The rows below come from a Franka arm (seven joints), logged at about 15 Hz.
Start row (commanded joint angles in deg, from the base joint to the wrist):
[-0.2, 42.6, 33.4, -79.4, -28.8, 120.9, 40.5]
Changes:
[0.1, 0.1, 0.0, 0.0, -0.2, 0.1, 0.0]
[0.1, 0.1, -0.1, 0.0, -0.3, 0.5, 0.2]
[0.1, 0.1, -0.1, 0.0, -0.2, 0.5, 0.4]
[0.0, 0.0, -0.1, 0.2, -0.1, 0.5, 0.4]
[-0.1, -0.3, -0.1, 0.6, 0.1, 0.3, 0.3]
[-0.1, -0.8, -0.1, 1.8, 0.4, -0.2, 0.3]
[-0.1, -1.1, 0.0, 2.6, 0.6, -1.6, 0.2]
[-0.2, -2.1, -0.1, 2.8, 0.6, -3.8, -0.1]
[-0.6, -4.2, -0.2, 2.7, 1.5, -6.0, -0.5]
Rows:
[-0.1, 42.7, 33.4, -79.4, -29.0, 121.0, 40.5]
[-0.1, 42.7, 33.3, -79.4, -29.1, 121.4, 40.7]
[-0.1, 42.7, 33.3, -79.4, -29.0, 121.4, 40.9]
[-0.2, 42.6, 33.3, -79.2, -28.9, 121.4, 40.9]
[-0.3, 42.3, 33.3, -78.8, -28.7, 121.2, 40.8]
[-0.3, 41.8, 33.3, -77.6, -28.4, 120.7, 40.8]
[-0.3, 41.5, 33.4, -76.8, -28.2, 119.3, 40.7]
[-0.4, 40.5, 33.3, -76.6, -28.2, 117.1, 40.4]
[-0.8, 38.4, 33.2, -76.7, -27.3, 114.9, 40.0]

